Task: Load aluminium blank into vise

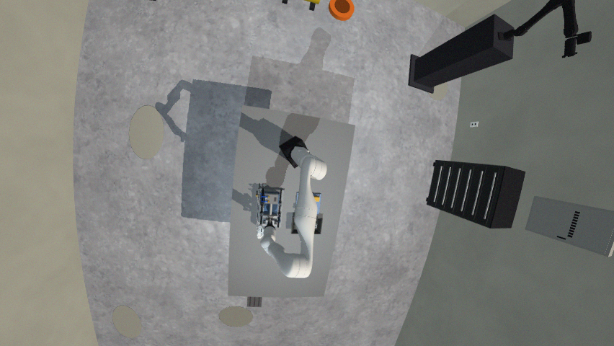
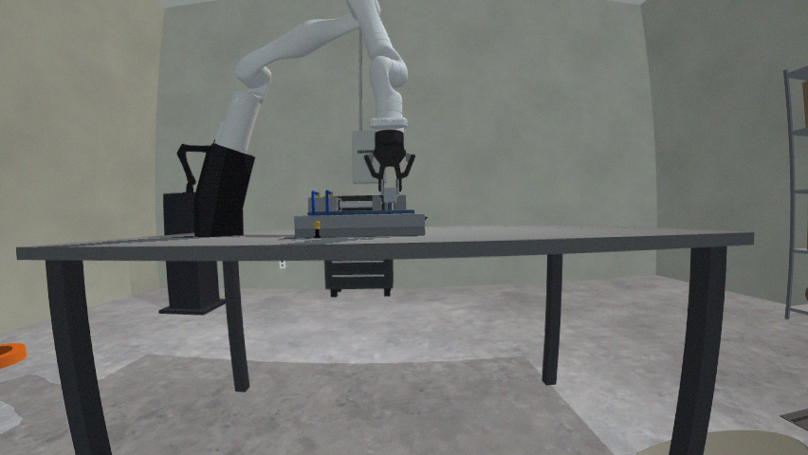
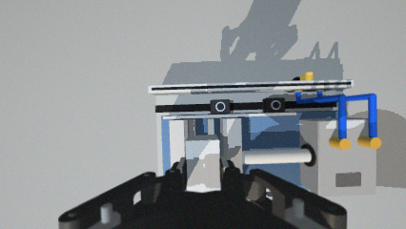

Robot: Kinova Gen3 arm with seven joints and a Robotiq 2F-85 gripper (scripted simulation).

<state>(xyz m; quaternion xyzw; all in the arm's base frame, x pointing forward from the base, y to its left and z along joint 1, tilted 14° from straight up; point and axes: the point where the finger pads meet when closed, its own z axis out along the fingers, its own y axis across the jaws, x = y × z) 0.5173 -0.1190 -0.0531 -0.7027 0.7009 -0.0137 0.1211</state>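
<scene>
My hand is 90 mm past the white rod and 40 mm above it. Also, from my hand: brass blank 330 mm to the left, 180 mm behind, 100 mm below; then vise 80 mm below, 70 mm behind.
</scene>
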